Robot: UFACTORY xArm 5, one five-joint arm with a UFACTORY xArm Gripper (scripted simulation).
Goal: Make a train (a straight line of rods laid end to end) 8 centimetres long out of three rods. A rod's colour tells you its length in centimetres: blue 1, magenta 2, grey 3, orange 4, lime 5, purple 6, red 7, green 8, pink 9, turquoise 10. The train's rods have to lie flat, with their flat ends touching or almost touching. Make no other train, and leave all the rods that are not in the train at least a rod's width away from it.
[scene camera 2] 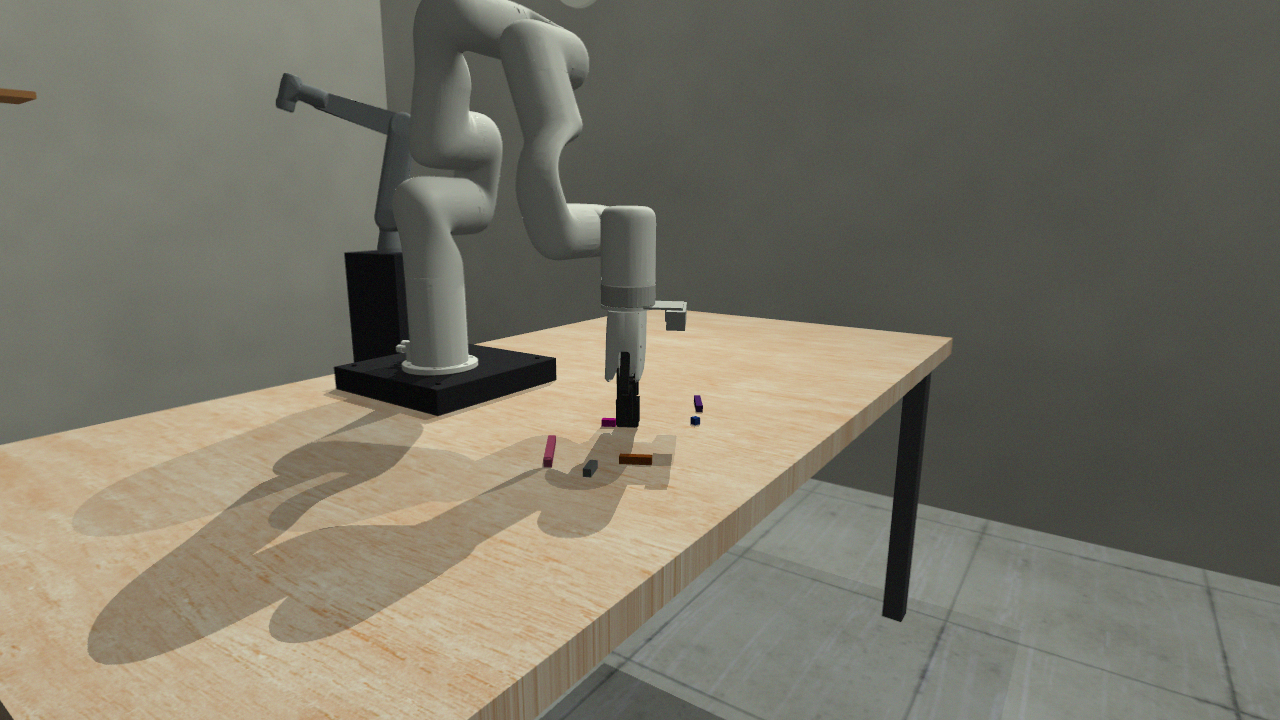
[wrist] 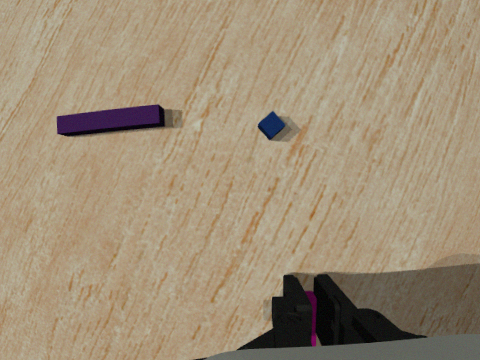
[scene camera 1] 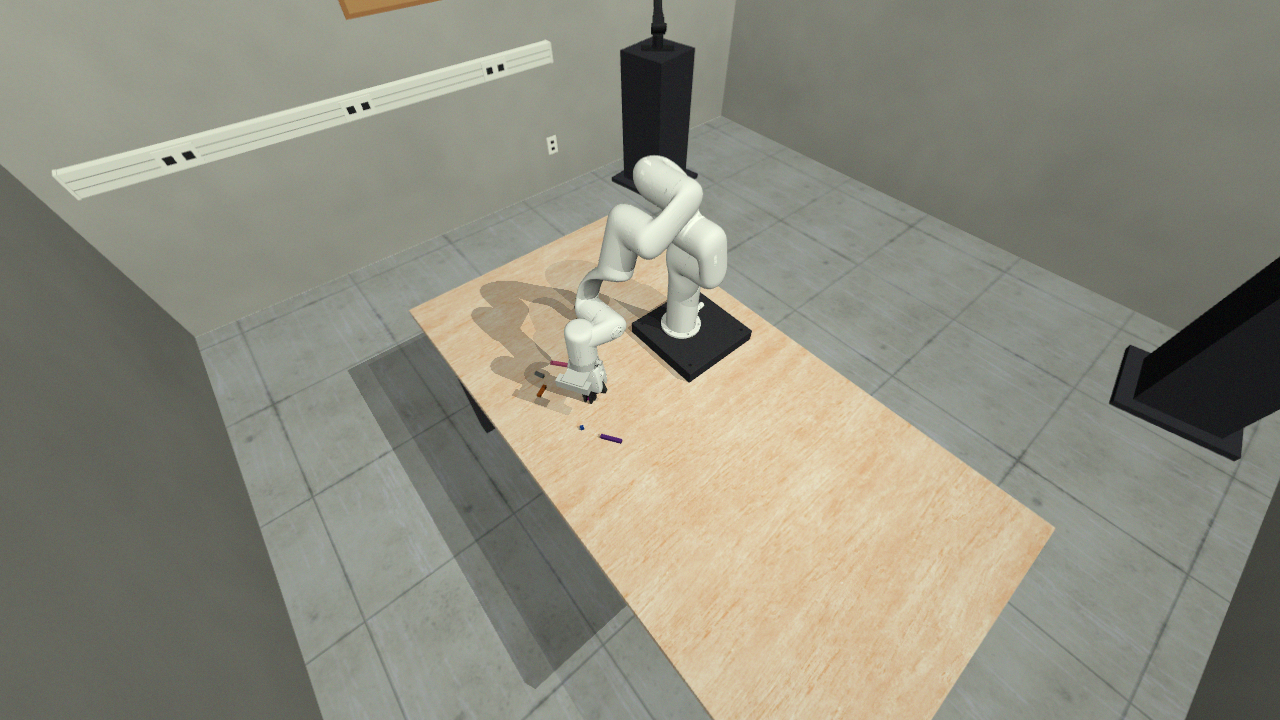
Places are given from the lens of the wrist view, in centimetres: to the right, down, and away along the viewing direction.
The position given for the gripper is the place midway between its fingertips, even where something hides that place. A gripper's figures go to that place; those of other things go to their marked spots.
gripper (wrist: 303, 299): 4, 7, 15
purple rod (wrist: 150, 116): -5, -4, 14
